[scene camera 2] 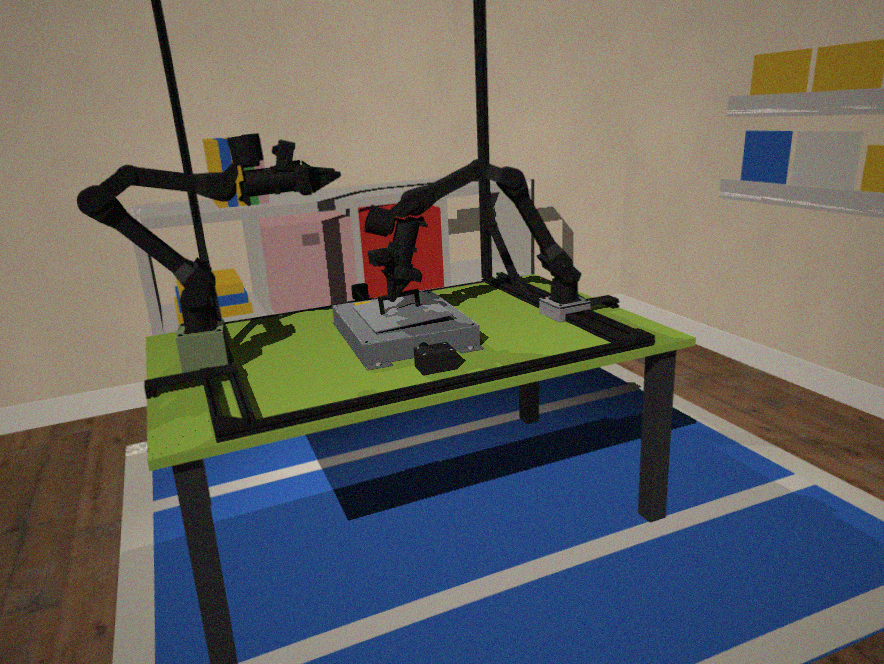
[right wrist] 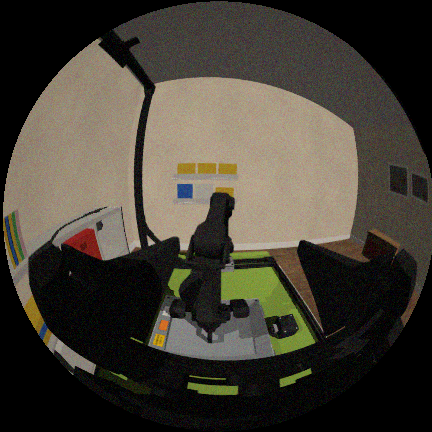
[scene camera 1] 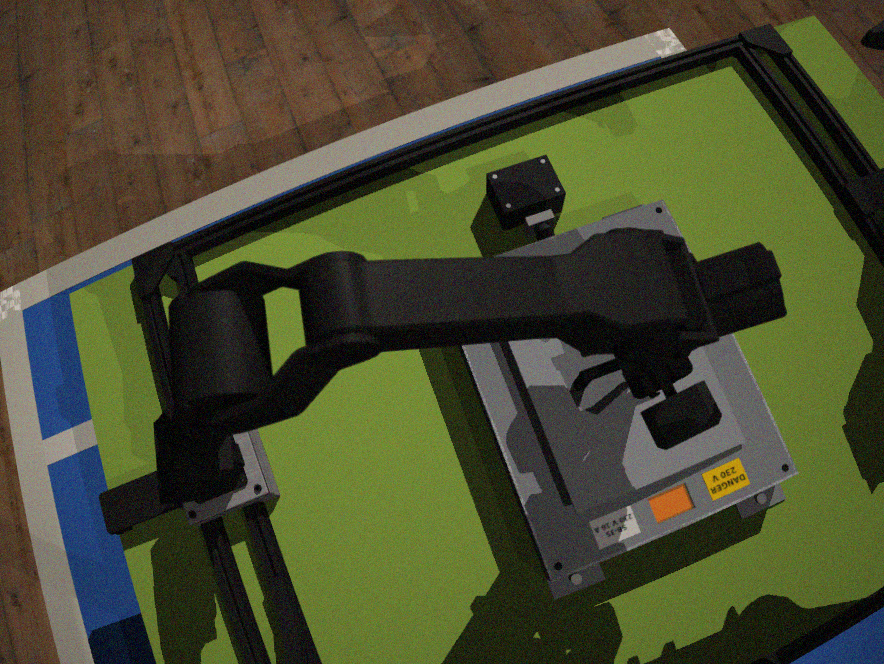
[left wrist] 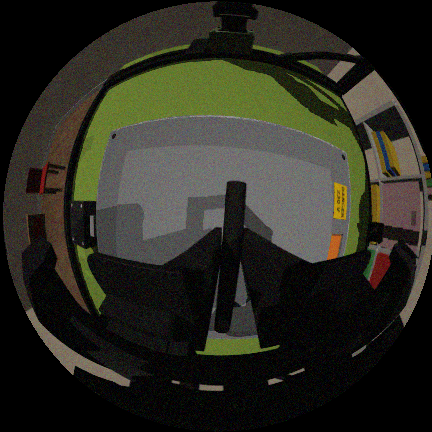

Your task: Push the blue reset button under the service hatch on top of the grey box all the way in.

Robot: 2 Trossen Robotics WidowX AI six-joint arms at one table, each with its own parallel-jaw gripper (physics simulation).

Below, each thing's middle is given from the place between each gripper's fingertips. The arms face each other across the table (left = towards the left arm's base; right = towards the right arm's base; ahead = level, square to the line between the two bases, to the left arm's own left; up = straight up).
The service hatch (scene camera 1: 603, 449) lies 10 mm to the left of my left hand and 10 mm below it.
I see my right gripper 340 mm above the service hatch, 120 mm to the right of it and 40 mm past it.
